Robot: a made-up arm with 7 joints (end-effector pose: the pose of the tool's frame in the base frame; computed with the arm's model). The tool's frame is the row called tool. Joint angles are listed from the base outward.
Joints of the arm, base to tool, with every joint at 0 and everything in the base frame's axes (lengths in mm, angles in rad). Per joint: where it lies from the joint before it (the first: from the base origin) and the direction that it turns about. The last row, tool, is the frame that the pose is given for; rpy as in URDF.
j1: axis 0 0 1 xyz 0 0 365.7
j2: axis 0 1 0 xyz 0 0 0
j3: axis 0 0 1 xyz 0 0 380.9
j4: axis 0 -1 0 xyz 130.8 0 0
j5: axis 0 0 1 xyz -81.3 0 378.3
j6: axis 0 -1 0 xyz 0 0 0
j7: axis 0 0 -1 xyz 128 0 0
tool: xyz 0 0 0 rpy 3.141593 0 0
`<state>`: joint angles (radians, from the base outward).
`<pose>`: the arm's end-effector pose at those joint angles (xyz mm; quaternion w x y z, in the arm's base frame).
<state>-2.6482 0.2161 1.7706 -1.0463 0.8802 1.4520 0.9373</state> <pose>215.4 -474.0 1070.6 0.4988 -0.6109 0.5815 -0.1996</pose>
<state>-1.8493 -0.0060 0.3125 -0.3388 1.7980 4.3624 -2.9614</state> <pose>-36.6 -146.8 1014.6 0.7884 0.1564 -0.5893 0.0817</pose>
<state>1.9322 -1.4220 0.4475 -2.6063 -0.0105 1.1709 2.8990</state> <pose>-195.8 16.3 727.9 0.1639 -0.8761 0.4266 -0.1534</pose>
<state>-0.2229 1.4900 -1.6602 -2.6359 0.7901 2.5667 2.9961</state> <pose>-51.4 -476.7 489.9 0.2536 -0.7841 -0.3329 0.4583</pose>
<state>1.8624 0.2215 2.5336 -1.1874 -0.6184 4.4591 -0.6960</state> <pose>-122.2 -188.4 988.5 0.9547 0.0053 0.2605 0.1439</pose>
